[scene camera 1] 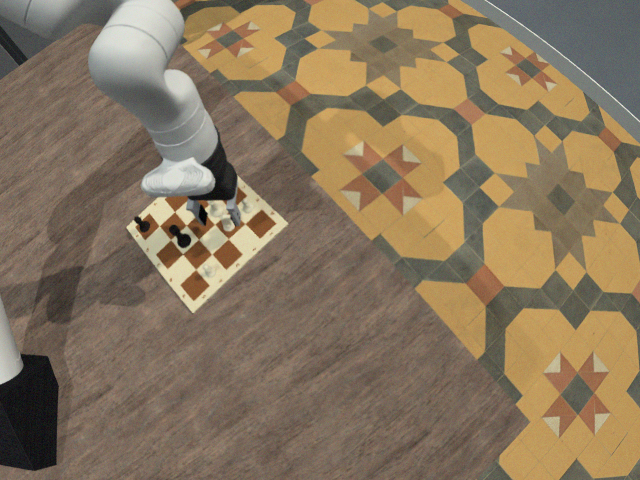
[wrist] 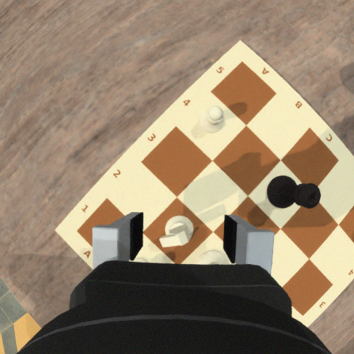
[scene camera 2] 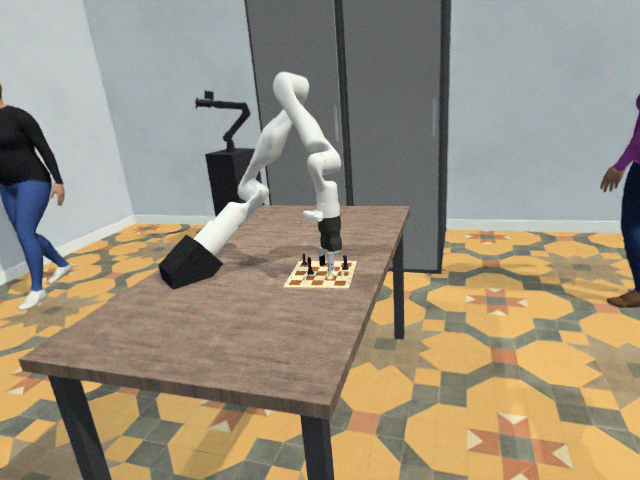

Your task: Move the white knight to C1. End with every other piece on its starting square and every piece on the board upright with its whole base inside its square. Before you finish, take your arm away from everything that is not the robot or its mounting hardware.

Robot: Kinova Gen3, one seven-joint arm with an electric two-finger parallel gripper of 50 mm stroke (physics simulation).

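Places are measured from the arm's base along level axes (x left, y back, z up), in millimetres.
Where they show: gripper, fingertip midpoint: [scene camera 1: 221, 219] [scene camera 2: 326, 267]; arm's base at its link origin: [scene camera 2: 204, 249].
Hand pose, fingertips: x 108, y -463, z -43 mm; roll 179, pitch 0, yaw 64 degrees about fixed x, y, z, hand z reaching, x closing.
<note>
Things, the pixels of their top centre, and the offset from my fingertips. "*": a spot on its surface instead.
- white knight at its top centre: [scene camera 1: 223, 216] dx +4, dy -6, dz +0 mm
- chessboard at a spot on its surface: [scene camera 1: 193, 306] [scene camera 2: 286, 285] * dx -104, dy +99, dz -40 mm
- C2 at its top centre: [scene camera 1: 208, 196] dx +41, dy +6, dz +13 mm
- B1 at its top centre: [scene camera 1: 244, 200] dx +21, dy -47, dz -8 mm
- white pawn at its top centre: [scene camera 1: 205, 266] dx -61, dy +51, dz -8 mm
- tall black piece at its top centre: [scene camera 1: 171, 226] [scene camera 2: 308, 256] dx +12, dy +79, dz +24 mm
The white knight [scene camera 1: 227, 222] [wrist: 177, 233] stands upright on B2 of the chessboard [scene camera 1: 193, 306] [scene camera 2: 287, 285] [wrist: 240, 49]. My gripper [scene camera 1: 218, 214] [scene camera 2: 326, 262] [wrist: 183, 230] is open and empty, low over the board. In the wrist view its fingers show on either side of the knight; their exact height is unclear. White pieces on C2 [scene camera 1: 215, 208] [wrist: 212, 258] and B1 [scene camera 1: 247, 206] [wrist: 142, 260] are close to the fingers and partly hidden in the wrist view. C1 is hidden by the gripper in the wrist view.
A white pawn [scene camera 1: 208, 270] [wrist: 213, 119] stands on A4. A tall black piece [scene camera 1: 181, 239] [scene camera 2: 310, 267] [wrist: 282, 192] stands on C4. Another black piece [scene camera 1: 143, 225] [scene camera 2: 303, 260] stands near the far corner. A black piece [scene camera 2: 345, 262] stands right of the gripper in scene camera 2.
</note>
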